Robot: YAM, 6 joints.
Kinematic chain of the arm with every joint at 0, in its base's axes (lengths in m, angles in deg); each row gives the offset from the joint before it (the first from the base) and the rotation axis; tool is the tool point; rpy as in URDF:
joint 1: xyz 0 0 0.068 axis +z
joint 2: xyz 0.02 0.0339 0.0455 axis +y
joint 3: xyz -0.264 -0.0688 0 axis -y
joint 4: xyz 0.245 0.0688 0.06 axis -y
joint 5: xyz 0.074 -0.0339 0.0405 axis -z
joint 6: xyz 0.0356 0 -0.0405 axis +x
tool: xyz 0 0 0 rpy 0 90 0
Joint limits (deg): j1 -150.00..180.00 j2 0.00..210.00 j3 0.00..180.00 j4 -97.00..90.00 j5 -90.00..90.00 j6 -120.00..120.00
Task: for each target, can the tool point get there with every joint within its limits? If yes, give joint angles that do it. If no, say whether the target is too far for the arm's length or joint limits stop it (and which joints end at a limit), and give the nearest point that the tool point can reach.
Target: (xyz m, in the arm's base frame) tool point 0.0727 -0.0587 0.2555
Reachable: yes | joints -54.74 20.95 30.30 -40.70 -45.73 38.87
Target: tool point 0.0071 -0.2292 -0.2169
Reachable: yes | joints -86.52 180.62 82.07 -36.95 11.05 61.09
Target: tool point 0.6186 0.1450 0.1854
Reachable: yes | joints 12.97 163.85 149.64 14.46 -3.91 33.23
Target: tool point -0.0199 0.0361 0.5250
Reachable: yes | joints 70.78 34.73 69.98 14.84 -59.41 -39.62
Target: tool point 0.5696 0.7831 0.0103
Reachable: no: too far | nearest point 0.3777 0.5193 0.0458 | short by 0.328 m
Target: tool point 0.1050 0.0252 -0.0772
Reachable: yes | joints 23.27 148.62 23.62 7.95 30.94 49.00
